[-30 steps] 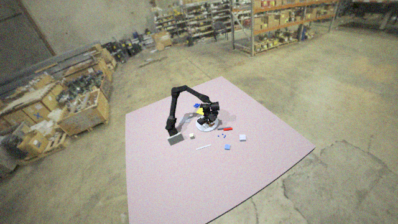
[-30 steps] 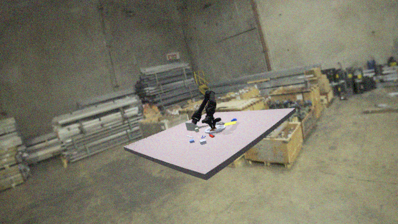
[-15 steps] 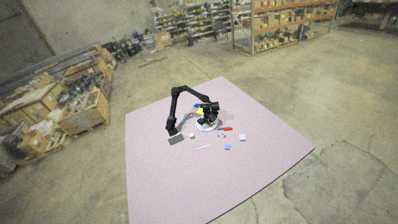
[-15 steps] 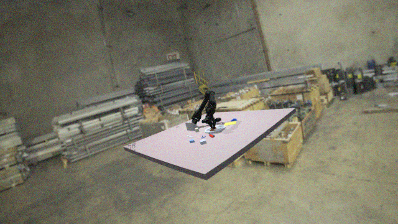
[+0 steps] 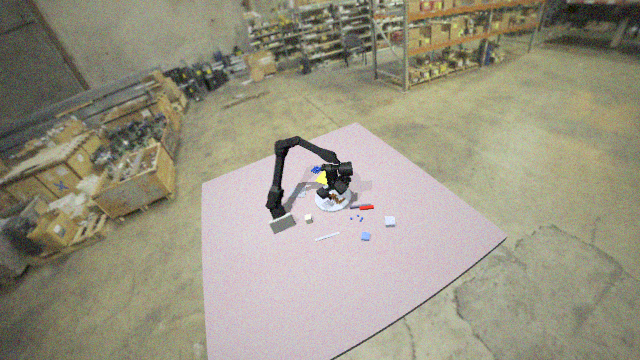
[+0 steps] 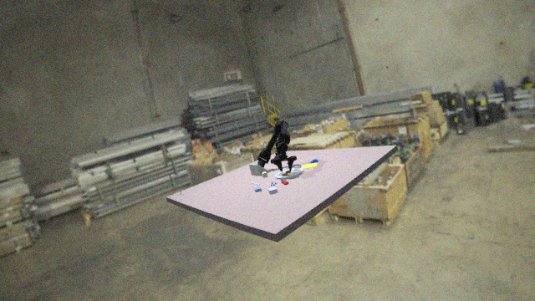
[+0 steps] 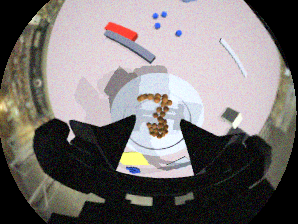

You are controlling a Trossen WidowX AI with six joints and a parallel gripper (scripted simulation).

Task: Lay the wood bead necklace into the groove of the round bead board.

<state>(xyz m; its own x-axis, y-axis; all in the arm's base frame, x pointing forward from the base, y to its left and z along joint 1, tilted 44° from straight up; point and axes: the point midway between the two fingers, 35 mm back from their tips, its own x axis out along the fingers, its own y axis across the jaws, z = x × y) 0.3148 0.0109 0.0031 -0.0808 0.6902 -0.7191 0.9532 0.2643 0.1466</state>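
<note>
The red-handled tool lies 110 mm ahead of my gripper tip, 110 mm to the right of it and 30 mm below it. From my gripper tip the other things lie so: white stick (120 mm behind, 190 mm to the right, 30 mm below); cream cube (180 mm behind, 70 mm to the right, 10 mm below); yellow sheet (10 mm ahead, 210 mm to the left, 30 mm below).
</note>
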